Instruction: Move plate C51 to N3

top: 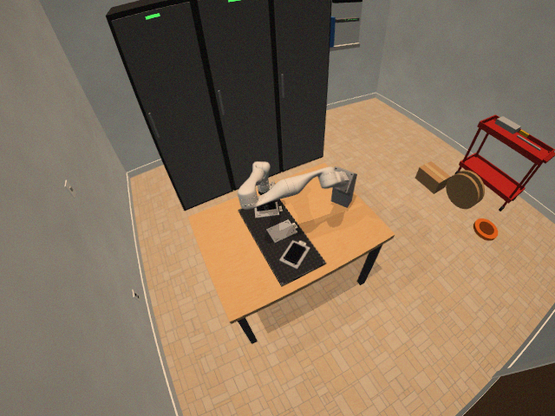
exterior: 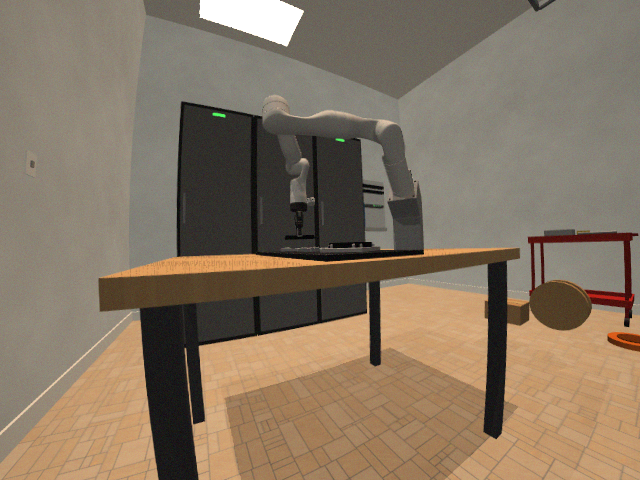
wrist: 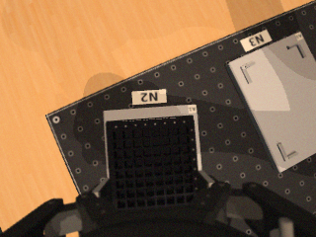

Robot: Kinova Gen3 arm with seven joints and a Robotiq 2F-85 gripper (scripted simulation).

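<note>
My gripper is now 190 mm to the right of the landing nest N3, 90 mm past it and 60 mm above it. From my hand the other things lie so: plate nest N2: 60 mm below.
</note>
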